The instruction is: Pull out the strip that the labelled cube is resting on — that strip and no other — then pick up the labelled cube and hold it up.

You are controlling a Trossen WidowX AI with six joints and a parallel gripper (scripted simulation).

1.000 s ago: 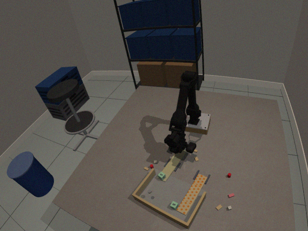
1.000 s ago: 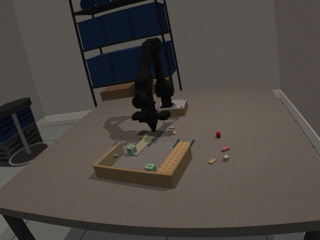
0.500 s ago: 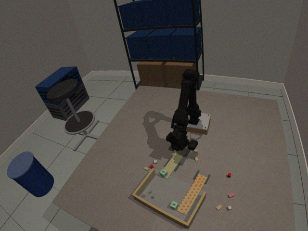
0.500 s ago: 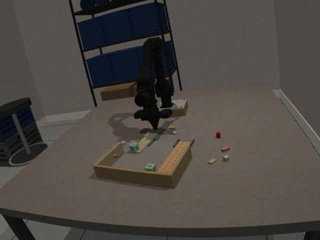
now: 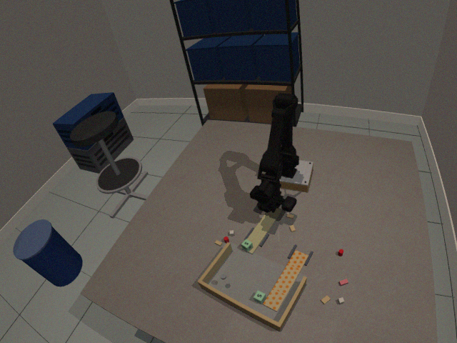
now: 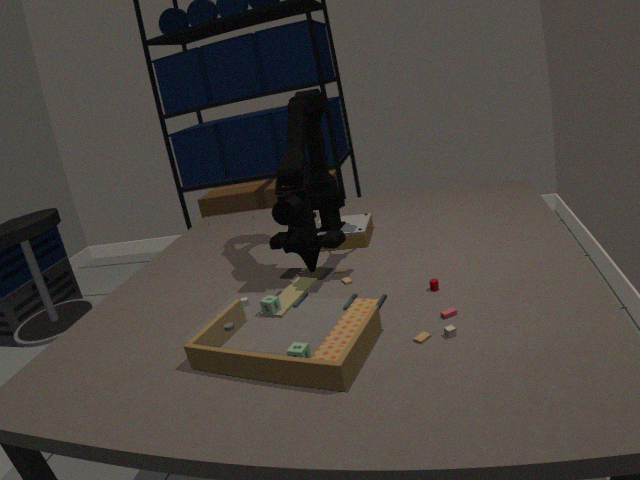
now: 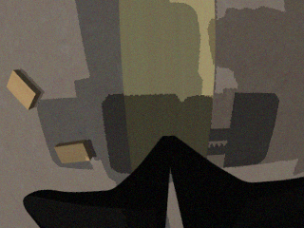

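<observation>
My gripper tip is 9 cm short of the olive strip and 1 cm to the left of it. The rest, counted from my gripper tip: pink block: 20 cm ahead, 36 cm to the left.
</observation>
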